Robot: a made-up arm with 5 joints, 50 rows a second.
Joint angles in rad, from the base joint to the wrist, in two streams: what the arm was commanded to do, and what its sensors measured. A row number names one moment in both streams.
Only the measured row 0 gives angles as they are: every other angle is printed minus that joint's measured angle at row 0.
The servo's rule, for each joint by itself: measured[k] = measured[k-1] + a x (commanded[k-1-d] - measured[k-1]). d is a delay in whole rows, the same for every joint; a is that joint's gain. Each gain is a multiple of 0.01, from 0.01 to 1. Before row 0 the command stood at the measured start. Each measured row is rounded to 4 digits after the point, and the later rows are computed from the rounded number. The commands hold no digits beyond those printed.
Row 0, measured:
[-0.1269, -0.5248, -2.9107, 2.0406, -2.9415]
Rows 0 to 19, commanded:
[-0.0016, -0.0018, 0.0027, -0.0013, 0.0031]
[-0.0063, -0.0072, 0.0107, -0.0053, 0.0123]
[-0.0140, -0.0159, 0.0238, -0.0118, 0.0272]
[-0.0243, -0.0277, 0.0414, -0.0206, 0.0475]
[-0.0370, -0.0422, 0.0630, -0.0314, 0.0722]
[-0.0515, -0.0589, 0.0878, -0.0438, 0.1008]
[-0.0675, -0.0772, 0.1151, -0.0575, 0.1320]
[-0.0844, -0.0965, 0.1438, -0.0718, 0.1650]
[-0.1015, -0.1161, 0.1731, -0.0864, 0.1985]
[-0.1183, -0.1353, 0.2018, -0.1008, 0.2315]
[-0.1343, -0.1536, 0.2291, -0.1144, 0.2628]
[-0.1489, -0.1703, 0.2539, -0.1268, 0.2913]
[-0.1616, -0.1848, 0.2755, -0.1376, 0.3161]
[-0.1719, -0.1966, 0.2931, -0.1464, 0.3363]
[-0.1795, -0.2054, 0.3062, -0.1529, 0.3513]
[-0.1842, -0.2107, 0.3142, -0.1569, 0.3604]
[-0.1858, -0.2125, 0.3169, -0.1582, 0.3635]
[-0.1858, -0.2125, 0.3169, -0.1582, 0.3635]
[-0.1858, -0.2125, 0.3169, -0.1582, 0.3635]
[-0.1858, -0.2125, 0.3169, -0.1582, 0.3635]
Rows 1 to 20, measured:
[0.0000, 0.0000, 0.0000, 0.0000, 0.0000]
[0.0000, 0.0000, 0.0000, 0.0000, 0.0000]
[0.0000, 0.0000, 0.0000, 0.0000, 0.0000]
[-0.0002, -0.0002, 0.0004, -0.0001, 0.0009]
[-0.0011, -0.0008, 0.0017, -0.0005, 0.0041]
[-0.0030, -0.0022, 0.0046, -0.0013, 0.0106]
[-0.0062, -0.0045, 0.0094, -0.0027, 0.0209]
[-0.0108, -0.0079, 0.0164, -0.0047, 0.0353]
[-0.0169, -0.0125, 0.0257, -0.0074, 0.0536]
[-0.0245, -0.0183, 0.0373, -0.0109, 0.0756]
[-0.0335, -0.0253, 0.0511, -0.0152, 0.1006]
[-0.0437, -0.0335, 0.0670, -0.0202, 0.1280]
[-0.0549, -0.0427, 0.0845, -0.0258, 0.1570]
[-0.0668, -0.0527, 0.1033, -0.0320, 0.1866]
[-0.0791, -0.0633, 0.1229, -0.0386, 0.2159]
[-0.0915, -0.0742, 0.1427, -0.0455, 0.2440]
[-0.1036, -0.0852, 0.1623, -0.0526, 0.2698]
[-0.1150, -0.0960, 0.1810, -0.0596, 0.2926]
[-0.1254, -0.1063, 0.1983, -0.0664, 0.3116]
[-0.1345, -0.1159, 0.2137, -0.0728, 0.3261]
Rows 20 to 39, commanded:
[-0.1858, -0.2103, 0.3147, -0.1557, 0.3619]
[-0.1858, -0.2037, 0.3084, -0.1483, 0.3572]
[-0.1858, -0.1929, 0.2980, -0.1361, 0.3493]
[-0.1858, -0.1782, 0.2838, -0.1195, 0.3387]
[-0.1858, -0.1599, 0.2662, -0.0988, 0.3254]
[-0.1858, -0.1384, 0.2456, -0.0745, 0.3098]
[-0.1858, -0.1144, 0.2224, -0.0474, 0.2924]
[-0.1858, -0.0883, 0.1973, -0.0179, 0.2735]
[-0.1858, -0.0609, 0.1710, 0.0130, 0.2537]
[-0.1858, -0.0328, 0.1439, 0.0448, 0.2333]
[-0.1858, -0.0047, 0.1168, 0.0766, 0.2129]
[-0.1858, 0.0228, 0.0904, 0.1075, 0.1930]
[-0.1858, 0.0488, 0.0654, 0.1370, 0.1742]
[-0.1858, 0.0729, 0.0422, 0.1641, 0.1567]
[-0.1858, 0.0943, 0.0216, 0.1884, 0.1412]
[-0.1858, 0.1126, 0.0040, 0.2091, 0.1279]
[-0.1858, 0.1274, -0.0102, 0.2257, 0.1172]
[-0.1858, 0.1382, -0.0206, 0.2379, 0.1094]
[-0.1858, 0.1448, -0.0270, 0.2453, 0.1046]
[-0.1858, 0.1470, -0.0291, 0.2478, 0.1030]
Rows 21 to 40, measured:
[-0.1422, -0.1246, 0.2271, -0.0788, 0.3366]
[-0.1487, -0.1325, 0.2388, -0.0844, 0.3441]
[-0.1543, -0.1397, 0.2490, -0.0896, 0.3495]
[-0.1590, -0.1461, 0.2575, -0.0942, 0.3530]
[-0.1630, -0.1513, 0.2641, -0.0980, 0.3542]
[-0.1664, -0.1550, 0.2685, -0.1007, 0.3528]
[-0.1693, -0.1571, 0.2705, -0.1020, 0.3489]
[-0.1718, -0.1574, 0.2699, -0.1018, 0.3423]
[-0.1739, -0.1557, 0.2667, -0.0999, 0.3332]
[-0.1757, -0.1520, 0.2609, -0.0962, 0.3218]
[-0.1772, -0.1463, 0.2526, -0.0907, 0.3083]
[-0.1785, -0.1386, 0.2420, -0.0834, 0.2930]
[-0.1796, -0.1291, 0.2292, -0.0744, 0.2763]
[-0.1805, -0.1179, 0.2146, -0.0638, 0.2585]
[-0.1813, -0.1052, 0.1985, -0.0518, 0.2402]
[-0.1820, -0.0913, 0.1812, -0.0386, 0.2217]
[-0.1826, -0.0765, 0.1631, -0.0244, 0.2035]
[-0.1831, -0.0611, 0.1447, -0.0095, 0.1861]
[-0.1835, -0.0455, 0.1264, 0.0058, 0.1698]
[-0.1838, -0.0299, 0.1086, 0.0212, 0.1551]

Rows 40 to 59, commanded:
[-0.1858, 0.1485, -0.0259, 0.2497, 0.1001]
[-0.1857, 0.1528, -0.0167, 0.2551, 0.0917]
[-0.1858, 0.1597, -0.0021, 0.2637, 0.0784]
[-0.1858, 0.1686, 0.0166, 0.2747, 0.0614]
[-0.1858, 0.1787, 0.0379, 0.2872, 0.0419]
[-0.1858, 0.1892, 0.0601, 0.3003, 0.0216]
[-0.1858, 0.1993, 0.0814, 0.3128, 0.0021]
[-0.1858, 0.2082, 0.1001, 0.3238, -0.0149]
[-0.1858, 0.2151, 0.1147, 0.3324, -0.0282]
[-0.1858, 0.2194, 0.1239, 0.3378, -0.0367]
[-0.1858, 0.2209, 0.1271, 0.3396, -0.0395]
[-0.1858, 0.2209, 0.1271, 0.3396, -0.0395]
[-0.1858, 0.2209, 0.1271, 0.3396, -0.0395]
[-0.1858, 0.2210, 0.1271, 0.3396, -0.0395]
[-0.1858, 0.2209, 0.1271, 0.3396, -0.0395]
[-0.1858, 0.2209, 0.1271, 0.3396, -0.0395]
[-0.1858, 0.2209, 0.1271, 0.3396, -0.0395]
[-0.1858, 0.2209, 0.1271, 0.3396, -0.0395]
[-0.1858, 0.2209, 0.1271, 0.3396, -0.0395]
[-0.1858, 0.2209, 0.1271, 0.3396, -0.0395]
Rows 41 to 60, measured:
[-0.1841, -0.0148, 0.0918, 0.0364, 0.1423]
[-0.1844, -0.0004, 0.0764, 0.0510, 0.1317]
[-0.1846, 0.0129, 0.0627, 0.0648, 0.1237]
[-0.1848, 0.0251, 0.0512, 0.0777, 0.1171]
[-0.1849, 0.0366, 0.0424, 0.0901, 0.1100]
[-0.1850, 0.0477, 0.0366, 0.1023, 0.1012]
[-0.1851, 0.0586, 0.0340, 0.1144, 0.0901]
[-0.1852, 0.0694, 0.0345, 0.1265, 0.0766]
[-0.1853, 0.0802, 0.0378, 0.1387, 0.0612]
[-0.1854, 0.0909, 0.0435, 0.1509, 0.0447]
[-0.1855, 0.1015, 0.0509, 0.1630, 0.0280]
[-0.1855, 0.1117, 0.0592, 0.1749, 0.0123]
[-0.1855, 0.1214, 0.0676, 0.1863, -0.0014]
[-0.1855, 0.1304, 0.0753, 0.1970, -0.0121]
[-0.1855, 0.1385, 0.0820, 0.2070, -0.0198]
[-0.1855, 0.1459, 0.0879, 0.2163, -0.0253]
[-0.1855, 0.1527, 0.0930, 0.2249, -0.0293]
[-0.1855, 0.1588, 0.0974, 0.2329, -0.0322]
[-0.1855, 0.1644, 0.1013, 0.2404, -0.0342]
[-0.1855, 0.1695, 0.1047, 0.2473, -0.0357]

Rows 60 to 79, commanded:
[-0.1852, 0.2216, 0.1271, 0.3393, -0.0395]
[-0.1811, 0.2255, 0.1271, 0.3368, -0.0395]
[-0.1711, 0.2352, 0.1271, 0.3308, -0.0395]
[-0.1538, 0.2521, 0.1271, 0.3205, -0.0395]
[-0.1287, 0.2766, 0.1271, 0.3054, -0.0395]
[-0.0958, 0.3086, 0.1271, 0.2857, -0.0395]
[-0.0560, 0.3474, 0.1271, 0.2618, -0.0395]
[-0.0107, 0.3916, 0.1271, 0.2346, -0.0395]
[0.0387, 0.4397, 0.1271, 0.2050, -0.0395]
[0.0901, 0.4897, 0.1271, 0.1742, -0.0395]
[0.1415, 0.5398, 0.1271, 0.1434, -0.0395]
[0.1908, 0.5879, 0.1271, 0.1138, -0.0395]
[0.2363, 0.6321, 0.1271, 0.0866, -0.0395]
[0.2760, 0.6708, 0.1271, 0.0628, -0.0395]
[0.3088, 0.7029, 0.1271, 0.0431, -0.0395]
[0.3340, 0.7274, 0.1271, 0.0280, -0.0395]
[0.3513, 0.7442, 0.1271, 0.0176, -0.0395]
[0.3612, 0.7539, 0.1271, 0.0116, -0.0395]
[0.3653, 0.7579, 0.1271, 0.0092, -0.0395]
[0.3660, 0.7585, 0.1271, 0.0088, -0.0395]
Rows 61 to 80, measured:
[-0.1855, 0.1741, 0.1076, 0.2538, -0.0368]
[-0.1855, 0.1783, 0.1101, 0.2598, -0.0376]
[-0.1855, 0.1821, 0.1123, 0.2654, -0.0381]
[-0.1855, 0.1857, 0.1142, 0.2706, -0.0385]
[-0.1848, 0.1893, 0.1159, 0.2752, -0.0388]
[-0.1827, 0.1934, 0.1174, 0.2791, -0.0390]
[-0.1784, 0.1987, 0.1187, 0.2820, -0.0391]
[-0.1709, 0.2057, 0.1198, 0.2836, -0.0392]
[-0.1596, 0.2150, 0.1207, 0.2837, -0.0393]
[-0.1441, 0.2269, 0.1215, 0.2822, -0.0394]
[-0.1241, 0.2417, 0.1222, 0.2789, -0.0394]
[-0.0997, 0.2595, 0.1228, 0.2737, -0.0394]
[-0.0712, 0.2802, 0.1234, 0.2667, -0.0394]
[-0.0393, 0.3036, 0.1239, 0.2581, -0.0394]
[-0.0048, 0.3292, 0.1243, 0.2480, -0.0394]
[0.0314, 0.3565, 0.1247, 0.2367, -0.0394]
[0.0681, 0.3848, 0.1250, 0.2245, -0.0394]
[0.1042, 0.4134, 0.1253, 0.2118, -0.0394]
[0.1387, 0.4417, 0.1255, 0.1989, -0.0394]
[0.1706, 0.4689, 0.1257, 0.1862, -0.0394]

